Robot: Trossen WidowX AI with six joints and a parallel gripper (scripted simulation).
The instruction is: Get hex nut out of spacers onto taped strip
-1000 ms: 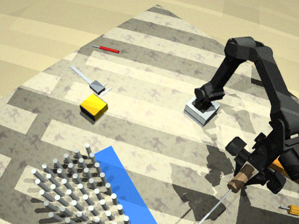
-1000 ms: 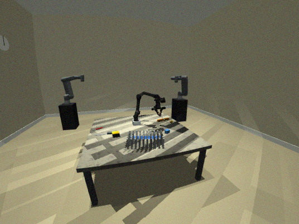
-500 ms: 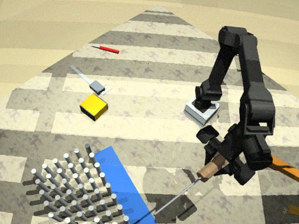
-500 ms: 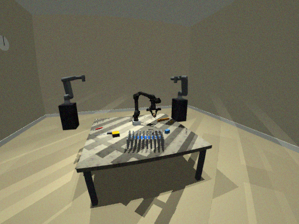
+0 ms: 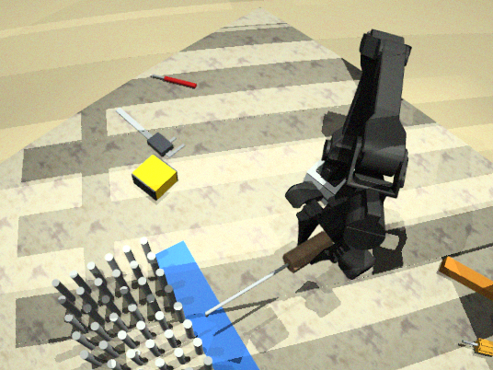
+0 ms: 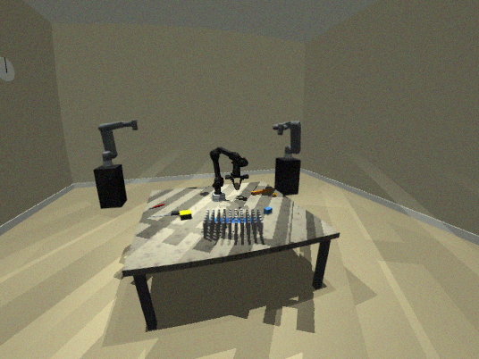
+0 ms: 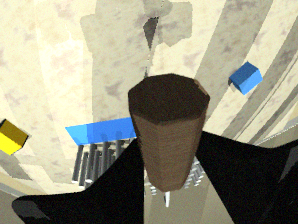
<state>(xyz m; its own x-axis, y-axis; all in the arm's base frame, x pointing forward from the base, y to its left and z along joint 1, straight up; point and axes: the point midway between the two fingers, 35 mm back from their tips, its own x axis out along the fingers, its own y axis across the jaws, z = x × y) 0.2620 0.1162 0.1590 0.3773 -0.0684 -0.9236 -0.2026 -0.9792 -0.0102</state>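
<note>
The blue taped strip is 180 mm ahead of my gripper tip, 80 mm to the right of it and 190 mm below it. The rest, counted from my gripper tip: yellow-handled screwdriver 210 mm behind, 420 mm to the left, 170 mm below; yellow box 50 mm ahead, 410 mm to the right, 170 mm below; hex nut 340 mm ahead, 110 mm to the right, 190 mm below.
</note>
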